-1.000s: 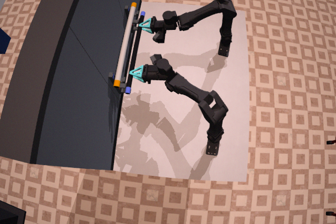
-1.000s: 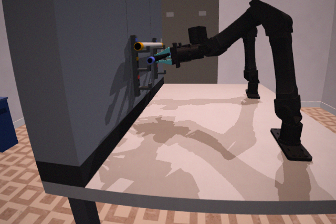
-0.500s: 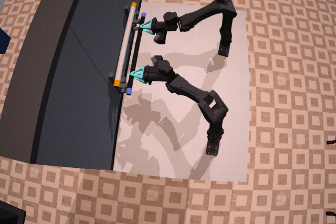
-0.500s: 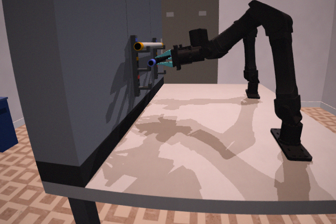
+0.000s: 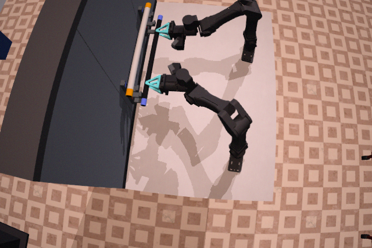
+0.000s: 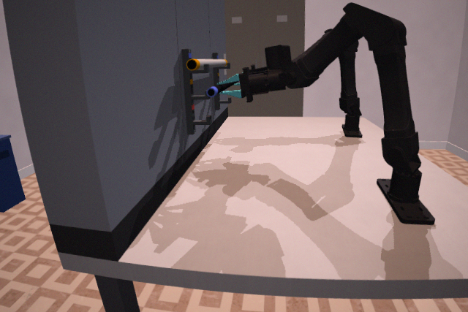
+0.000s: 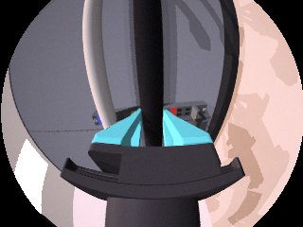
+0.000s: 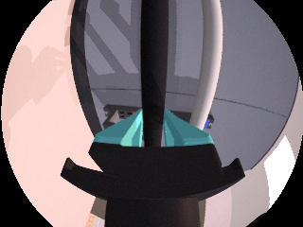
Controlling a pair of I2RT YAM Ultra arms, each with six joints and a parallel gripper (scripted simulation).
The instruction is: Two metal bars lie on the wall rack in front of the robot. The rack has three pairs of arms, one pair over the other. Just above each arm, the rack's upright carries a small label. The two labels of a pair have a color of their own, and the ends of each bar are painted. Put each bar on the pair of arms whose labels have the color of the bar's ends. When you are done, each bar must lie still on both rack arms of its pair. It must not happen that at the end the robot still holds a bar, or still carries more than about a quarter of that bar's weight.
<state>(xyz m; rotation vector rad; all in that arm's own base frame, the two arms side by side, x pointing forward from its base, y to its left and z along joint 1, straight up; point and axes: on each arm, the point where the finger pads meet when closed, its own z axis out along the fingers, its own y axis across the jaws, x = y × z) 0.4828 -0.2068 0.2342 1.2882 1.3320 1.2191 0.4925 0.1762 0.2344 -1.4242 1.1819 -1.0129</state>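
Now: right hand 15 cm to the right of the dark metal bar and 1 cm past it. From my right hand the other things lie so: pale metal bar: 14 cm to the left, 7 cm above, 5 cm ahead; then tall grey wall panel: 20 cm to the left, 19 cm above, 14 cm ahead.
The dark metal bar is 15 cm to the right of my left hand and 2 cm ahead of it. Also, from my left hand: pale metal bar: 16 cm to the right, 7 cm ahead, 7 cm above; tall grey wall panel: 19 cm above, 17 cm ahead, 9 cm to the right.
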